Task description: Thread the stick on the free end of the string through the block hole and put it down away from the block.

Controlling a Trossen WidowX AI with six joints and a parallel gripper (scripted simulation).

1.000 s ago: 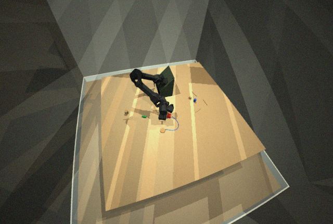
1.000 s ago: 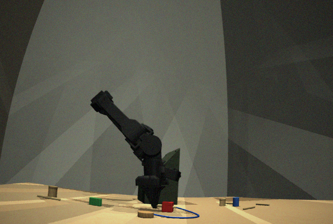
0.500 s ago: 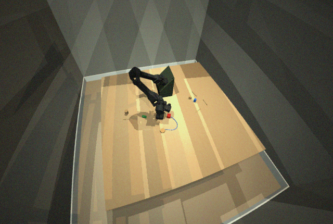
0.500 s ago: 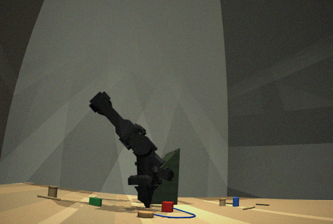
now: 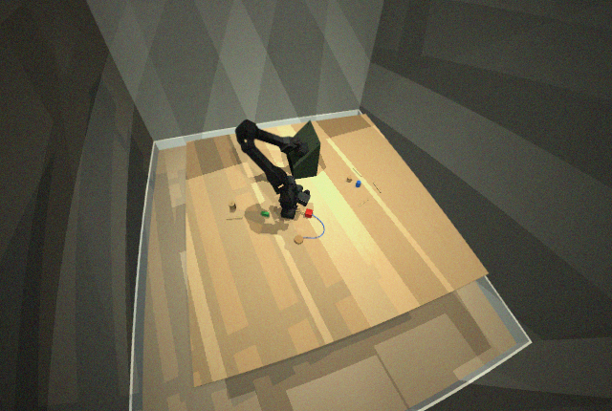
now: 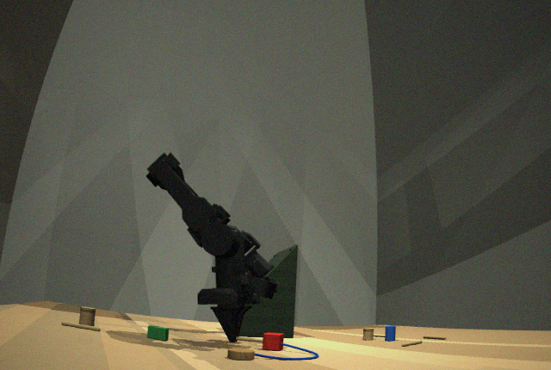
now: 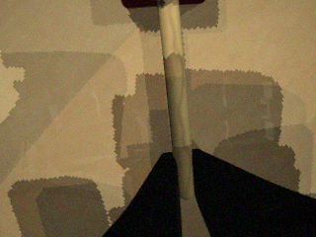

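My gripper tip is 7 cm to the right of the red block, 3 cm short of it and 1 cm below it. Round my gripper tip: green block (14 cm to the right); thin stick (4 cm to the left, 2 cm ahead, 1 cm above); round wooden button (16 cm ahead).
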